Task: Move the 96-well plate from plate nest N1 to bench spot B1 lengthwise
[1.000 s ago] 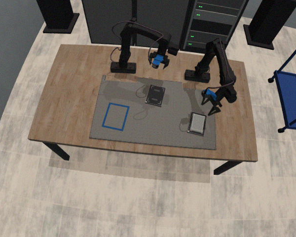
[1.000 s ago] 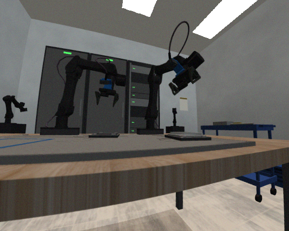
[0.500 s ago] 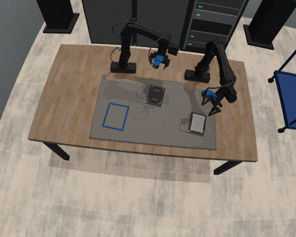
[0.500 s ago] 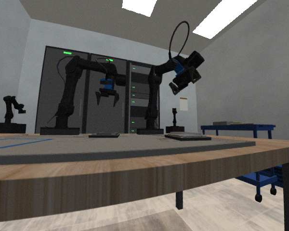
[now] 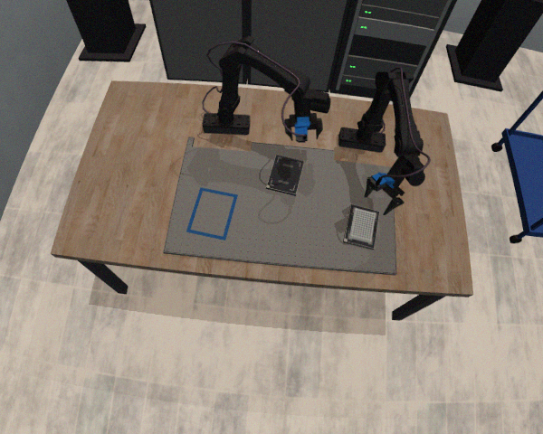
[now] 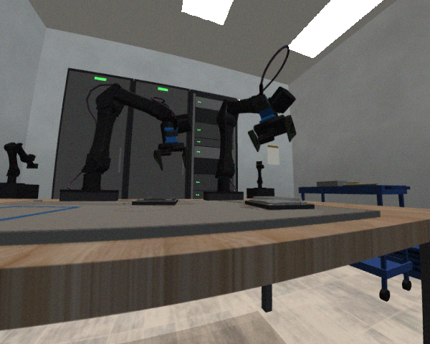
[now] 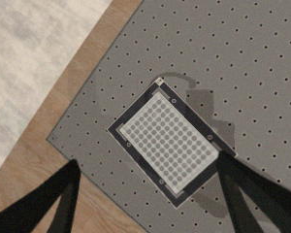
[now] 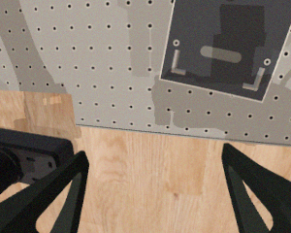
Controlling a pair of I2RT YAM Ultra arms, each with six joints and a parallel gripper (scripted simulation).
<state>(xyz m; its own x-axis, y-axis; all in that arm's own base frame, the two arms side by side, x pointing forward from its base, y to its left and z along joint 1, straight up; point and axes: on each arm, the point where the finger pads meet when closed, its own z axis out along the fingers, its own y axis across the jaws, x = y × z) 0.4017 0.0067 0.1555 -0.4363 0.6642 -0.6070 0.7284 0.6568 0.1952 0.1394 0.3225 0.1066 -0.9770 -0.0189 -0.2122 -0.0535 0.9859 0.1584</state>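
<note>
The white 96-well plate lies 170 mm below my left hand and 10 mm ahead of it.
</note>
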